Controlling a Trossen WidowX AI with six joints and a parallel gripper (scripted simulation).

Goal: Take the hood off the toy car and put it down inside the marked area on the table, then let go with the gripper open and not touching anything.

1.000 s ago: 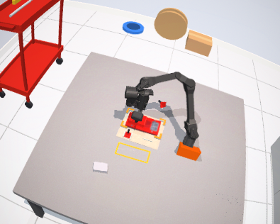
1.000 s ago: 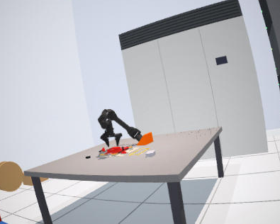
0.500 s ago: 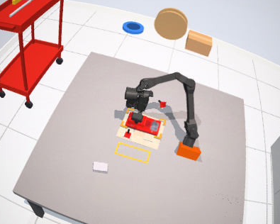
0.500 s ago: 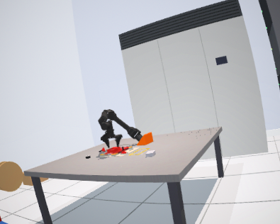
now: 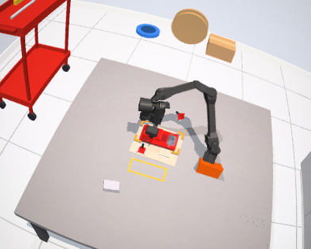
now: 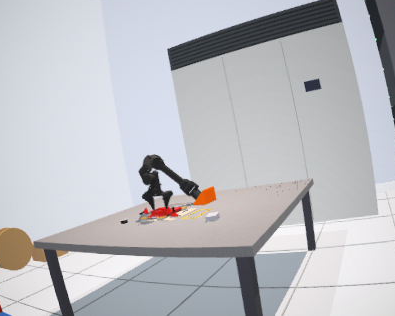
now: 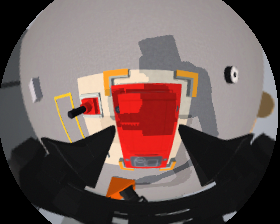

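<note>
Now: gripper tip 10 mm above the red hood. The rest, counted from my gripper tip: black-and-white wheel (200 mm to the right, 110 mm ahead, 40 mm below).
</note>
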